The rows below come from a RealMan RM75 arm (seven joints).
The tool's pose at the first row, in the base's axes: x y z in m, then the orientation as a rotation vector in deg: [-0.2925 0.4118 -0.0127 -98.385 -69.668 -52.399]
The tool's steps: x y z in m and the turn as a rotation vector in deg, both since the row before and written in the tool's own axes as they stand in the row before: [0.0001 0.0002 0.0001 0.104 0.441 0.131]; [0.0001 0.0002 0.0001 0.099 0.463 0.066]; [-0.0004 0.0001 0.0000 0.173 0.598 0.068]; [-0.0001 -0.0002 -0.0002 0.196 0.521 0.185]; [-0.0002 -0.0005 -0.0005 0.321 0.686 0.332]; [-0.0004 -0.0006 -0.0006 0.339 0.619 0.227]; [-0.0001 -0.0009 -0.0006 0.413 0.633 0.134]
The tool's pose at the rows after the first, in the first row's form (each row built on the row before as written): [-0.2923 0.4119 -0.0127 -98.078 -69.282 -52.576]; [-0.2921 0.4120 -0.0127 -97.730 -68.942 -52.811]; [-0.2921 0.4118 -0.0131 -97.236 -68.532 -53.089]; [-0.2923 0.4116 -0.0131 -96.827 -68.068 -53.220]; [-0.2929 0.4112 -0.0130 -96.277 -67.392 -53.290]; [-0.2936 0.4106 -0.0130 -95.709 -66.865 -53.360]; [-0.2945 0.4102 -0.0127 -95.032 -66.437 -53.442]
